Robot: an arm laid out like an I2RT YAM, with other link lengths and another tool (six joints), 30 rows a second.
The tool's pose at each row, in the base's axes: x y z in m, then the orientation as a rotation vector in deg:
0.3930 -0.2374 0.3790 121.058 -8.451 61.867
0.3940 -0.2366 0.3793 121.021 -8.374 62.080
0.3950 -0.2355 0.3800 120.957 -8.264 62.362
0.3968 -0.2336 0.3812 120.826 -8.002 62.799
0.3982 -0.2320 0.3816 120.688 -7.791 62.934
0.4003 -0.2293 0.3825 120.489 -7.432 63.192
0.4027 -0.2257 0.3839 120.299 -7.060 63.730
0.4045 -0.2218 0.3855 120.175 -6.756 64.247
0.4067 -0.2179 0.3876 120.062 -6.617 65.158
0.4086 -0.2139 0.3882 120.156 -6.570 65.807
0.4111 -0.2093 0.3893 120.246 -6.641 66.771
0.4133 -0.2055 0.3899 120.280 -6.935 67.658
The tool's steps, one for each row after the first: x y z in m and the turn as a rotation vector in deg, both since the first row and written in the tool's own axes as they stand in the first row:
0.0010 -0.0008 0.0000 0.061 0.169 0.033
0.0024 -0.0016 -0.0003 0.133 0.401 0.068
0.0049 -0.0030 -0.0008 0.244 0.798 0.055
0.0064 -0.0045 -0.0011 0.234 0.995 -0.059
0.0090 -0.0068 -0.0019 0.257 1.335 -0.230
0.0124 -0.0096 -0.0032 0.388 1.848 -0.284
0.0156 -0.0122 -0.0052 0.549 2.304 -0.286
0.0194 -0.0147 -0.0072 0.808 2.950 0.000
0.0219 -0.0180 -0.0088 1.125 3.327 0.280
0.0253 -0.0217 -0.0106 1.516 3.863 0.777
0.0280 -0.0250 -0.0119 1.770 4.306 1.374

